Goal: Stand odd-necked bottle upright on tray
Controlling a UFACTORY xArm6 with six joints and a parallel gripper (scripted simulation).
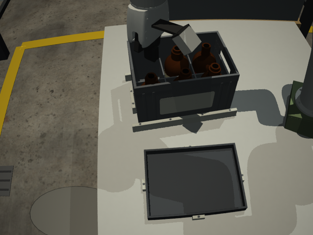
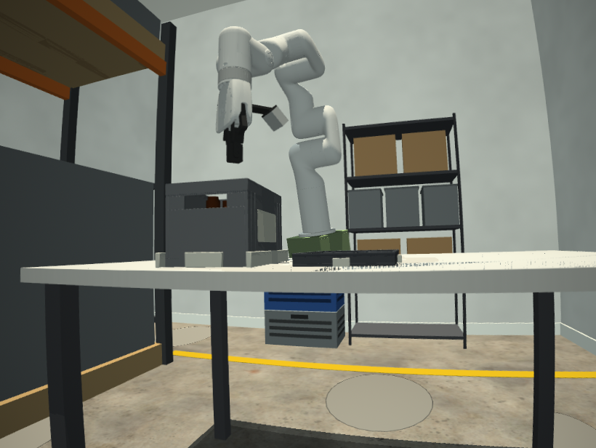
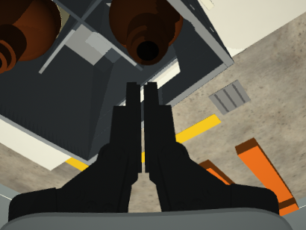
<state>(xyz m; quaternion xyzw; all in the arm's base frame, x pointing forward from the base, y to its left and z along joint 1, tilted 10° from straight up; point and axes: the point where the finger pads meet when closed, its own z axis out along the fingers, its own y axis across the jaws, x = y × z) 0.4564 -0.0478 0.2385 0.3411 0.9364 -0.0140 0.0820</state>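
Right now the glass bottle is 160 mm behind my hand, 100 mm to the right of it and 150 mm below it. Also, from my hand: dark tray 80 mm behind, 240 mm to the left, 230 mm below; dark crate 80 mm behind, 50 mm to the right, 160 mm below.
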